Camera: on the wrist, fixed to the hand. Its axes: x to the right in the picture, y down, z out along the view.
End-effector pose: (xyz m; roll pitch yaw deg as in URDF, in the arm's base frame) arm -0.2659 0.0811 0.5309 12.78 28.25 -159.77
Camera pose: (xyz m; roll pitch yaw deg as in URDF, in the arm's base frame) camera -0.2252 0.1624 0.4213 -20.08 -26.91 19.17
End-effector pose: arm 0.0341 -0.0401 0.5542 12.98 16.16 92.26
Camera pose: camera 0.0975 -0.0795 0.4329 -20.51 -14.83 -88.73
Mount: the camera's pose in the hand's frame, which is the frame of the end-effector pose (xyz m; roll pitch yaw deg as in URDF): -0.0065 -0.0890 -0.1110 -7.80 1.51 179.37
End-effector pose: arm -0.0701 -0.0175 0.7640 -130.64 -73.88 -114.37
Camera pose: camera -0.0378 0.1173 0.7966 128.05 73.30 71.05
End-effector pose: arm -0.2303 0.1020 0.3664 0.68 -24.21 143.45
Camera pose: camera -0.2102 0.1963 0.2615 -8.78 25.71 -37.27
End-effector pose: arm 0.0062 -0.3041 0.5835 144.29 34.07 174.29
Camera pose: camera -0.0234 -0.4389 0.6188 -151.82 -35.66 -6.17
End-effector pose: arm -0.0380 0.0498 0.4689 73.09 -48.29 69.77
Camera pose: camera -0.0845 0.1558 0.3859 -82.70 48.10 -112.67
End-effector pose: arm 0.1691 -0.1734 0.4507 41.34 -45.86 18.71
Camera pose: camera 0.2593 -0.1360 0.3471 -50.68 46.56 -163.43
